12 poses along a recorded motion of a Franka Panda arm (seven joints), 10 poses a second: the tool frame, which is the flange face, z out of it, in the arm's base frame.
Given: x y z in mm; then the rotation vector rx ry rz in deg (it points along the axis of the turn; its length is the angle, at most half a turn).
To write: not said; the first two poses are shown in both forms.
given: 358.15 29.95 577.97 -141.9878 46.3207 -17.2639
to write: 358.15 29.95 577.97 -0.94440 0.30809 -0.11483 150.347
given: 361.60 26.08 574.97 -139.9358 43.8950 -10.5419
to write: 361.60 26.08 574.97 -0.95170 0.29853 -0.07170 147.037
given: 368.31 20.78 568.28 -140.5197 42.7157 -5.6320
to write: 368.31 20.78 568.28 -0.95607 0.29063 -0.03832 146.977
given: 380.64 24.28 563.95 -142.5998 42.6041 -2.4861
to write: 380.64 24.28 563.95 -0.95802 0.28622 -0.01670 148.849
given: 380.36 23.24 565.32 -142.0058 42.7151 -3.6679
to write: 380.36 23.24 565.32 -0.95732 0.28796 -0.02473 148.336
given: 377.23 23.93 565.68 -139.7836 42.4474 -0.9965
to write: 377.23 23.93 565.68 -0.95683 0.29056 -0.00682 146.090
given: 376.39 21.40 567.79 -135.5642 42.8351 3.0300
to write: 376.39 21.40 567.79 -0.95331 0.30123 0.02131 142.203
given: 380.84 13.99 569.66 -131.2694 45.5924 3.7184
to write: 380.84 13.99 569.66 -0.94431 0.32798 0.02675 139.011
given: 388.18 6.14 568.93 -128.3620 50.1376 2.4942
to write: 388.18 6.14 568.93 -0.93131 0.36377 0.01810 137.829
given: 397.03 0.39 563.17 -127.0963 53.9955 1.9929
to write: 397.03 0.39 563.17 -0.92029 0.39097 0.01443 138.105
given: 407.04 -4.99 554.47 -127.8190 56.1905 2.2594
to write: 407.04 -4.99 554.47 -0.91533 0.40239 0.01618 139.643
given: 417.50 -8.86 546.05 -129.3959 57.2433 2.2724
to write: 417.50 -8.86 546.05 -0.91439 0.40452 0.01606 141.511
